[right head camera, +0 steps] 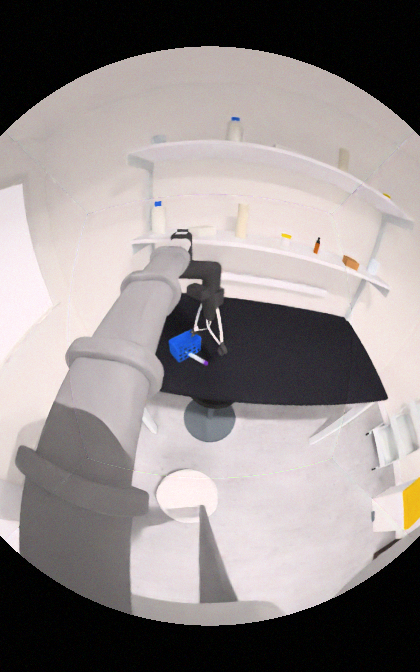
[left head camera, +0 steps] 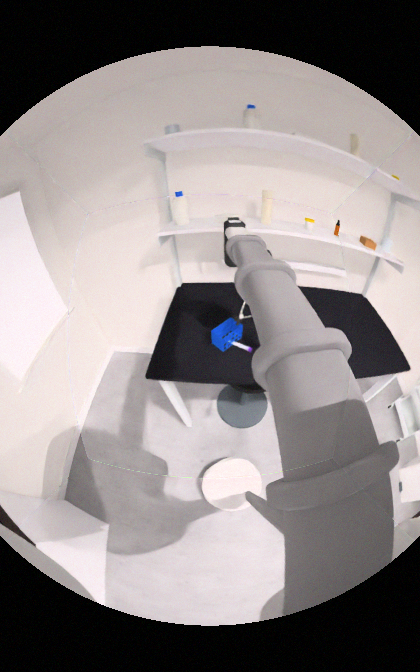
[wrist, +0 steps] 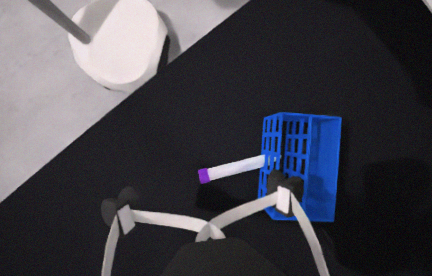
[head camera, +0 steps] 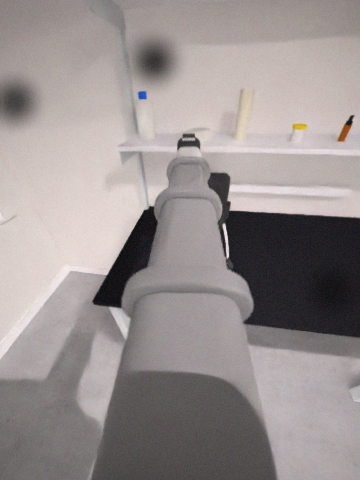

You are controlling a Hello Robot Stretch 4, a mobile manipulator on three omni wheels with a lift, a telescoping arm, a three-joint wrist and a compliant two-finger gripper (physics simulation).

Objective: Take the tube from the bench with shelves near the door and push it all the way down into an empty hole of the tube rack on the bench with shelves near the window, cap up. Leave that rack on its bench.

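Frame: origin at the robot's base, x right, y ahead, z up, level; centimetres.
Seen in the pictures: gripper, between the fingertips: (wrist: 204, 193).
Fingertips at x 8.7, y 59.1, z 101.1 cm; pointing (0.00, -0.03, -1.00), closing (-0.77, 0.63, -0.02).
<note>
Offsets run from my fingertips to a thing's top centre. Level surfaces: height alone.
The blue tube rack @[dx -9.9, dy +7.4, dz -4.3 cm] (left head camera: 223, 337) (right head camera: 184, 345) (wrist: 325, 170) lies tipped on its side on the black bench @[dz -12.5 cm] (head camera: 300, 265) (left head camera: 185, 365) (right head camera: 300, 350) (wrist: 200, 95), its hole grids facing sideways. The white tube @[dx -4.7, dy +2.9, dz -9.8 cm] (left head camera: 241, 345) (right head camera: 198, 358) (wrist: 235, 167) with a purple cap sticks out sideways from one grid hole, its lower end inside the rack and its cap pointing away from it. My gripper (right head camera: 208, 341) (wrist: 204, 193) is open and empty. In the wrist view one fingertip overlaps the rack's near end, the other is beyond the cap side. Whether a finger touches the rack cannot be told.
The lower wall shelf (head camera: 270, 149) (left head camera: 295, 231) (right head camera: 265, 246) above the bench holds bottles and small containers; my arm's end is near its left part. A round white stool (left head camera: 231, 484) (right head camera: 187, 495) (wrist: 120, 42) stands before the bench. White drawers (right head camera: 395, 442) are at the right.
</note>
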